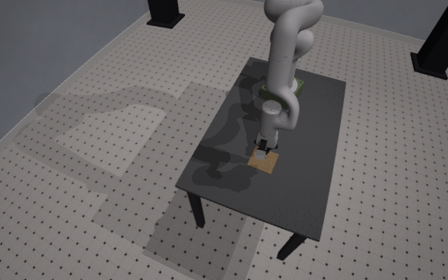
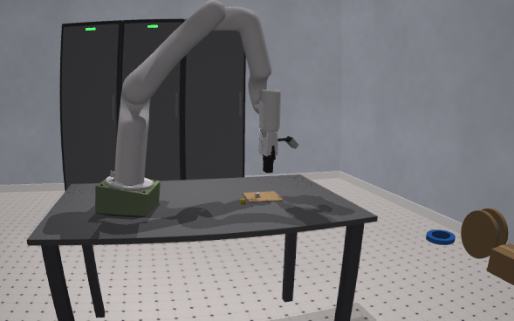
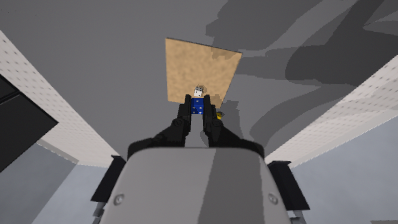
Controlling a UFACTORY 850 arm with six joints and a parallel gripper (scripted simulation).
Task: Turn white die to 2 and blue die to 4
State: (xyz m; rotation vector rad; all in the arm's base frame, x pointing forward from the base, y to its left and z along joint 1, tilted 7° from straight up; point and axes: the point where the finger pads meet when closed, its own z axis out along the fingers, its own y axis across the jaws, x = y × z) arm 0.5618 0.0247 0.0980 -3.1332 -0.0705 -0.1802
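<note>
My gripper is now 120 mm above the tan mat and 20 mm past it. From my hand the other things lie so: blue die 10 mm below; yellow die 130 mm behind, 120 mm below, 60 mm to the right; white die 110 mm below, 40 mm behind.
</note>
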